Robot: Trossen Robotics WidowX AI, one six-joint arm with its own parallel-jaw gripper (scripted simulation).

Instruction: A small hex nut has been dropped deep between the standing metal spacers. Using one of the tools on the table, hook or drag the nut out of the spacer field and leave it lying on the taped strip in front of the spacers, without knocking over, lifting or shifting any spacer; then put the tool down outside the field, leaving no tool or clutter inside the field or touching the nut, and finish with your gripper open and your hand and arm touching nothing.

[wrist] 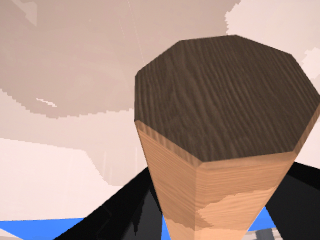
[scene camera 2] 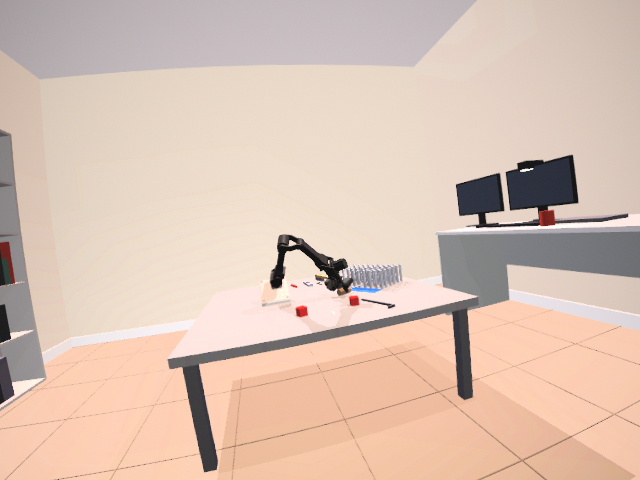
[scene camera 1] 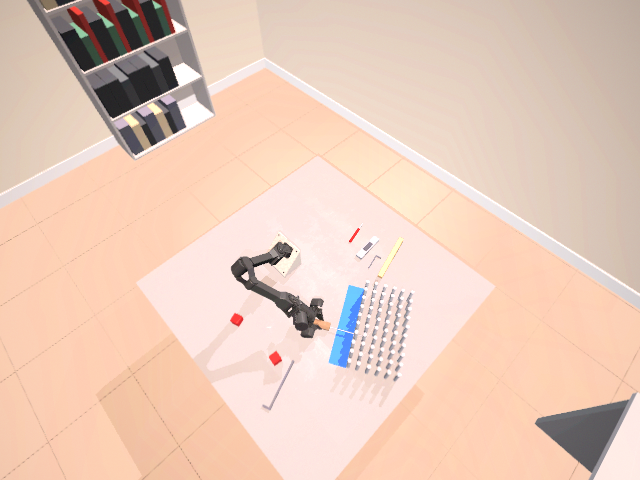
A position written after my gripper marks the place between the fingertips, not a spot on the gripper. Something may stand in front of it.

I see my gripper (wrist: 206,170) and a blue taped strip (scene camera 1: 350,311).
